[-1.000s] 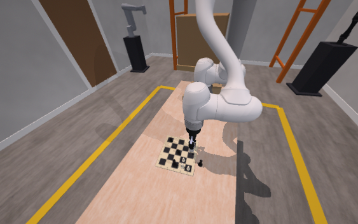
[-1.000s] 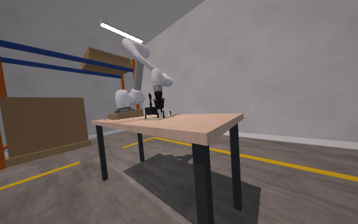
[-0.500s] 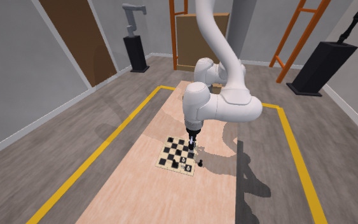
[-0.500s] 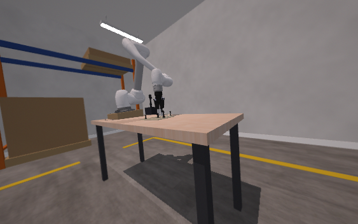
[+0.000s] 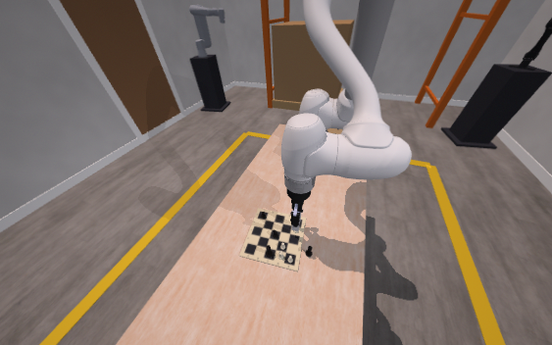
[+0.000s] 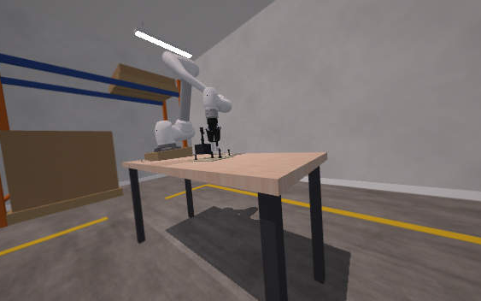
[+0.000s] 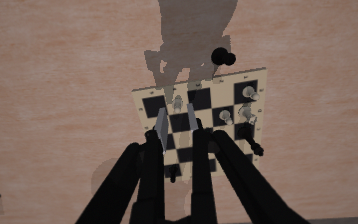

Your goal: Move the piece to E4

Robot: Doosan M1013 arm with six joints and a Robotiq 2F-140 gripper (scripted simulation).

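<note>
My hand is 8 cm to the left of the chessboard, 8 cm above it and 3 cm short of it. The rest, counted from my hand: pale piece (11 cm ahead, 6 cm below, 4 cm to the right).
</note>
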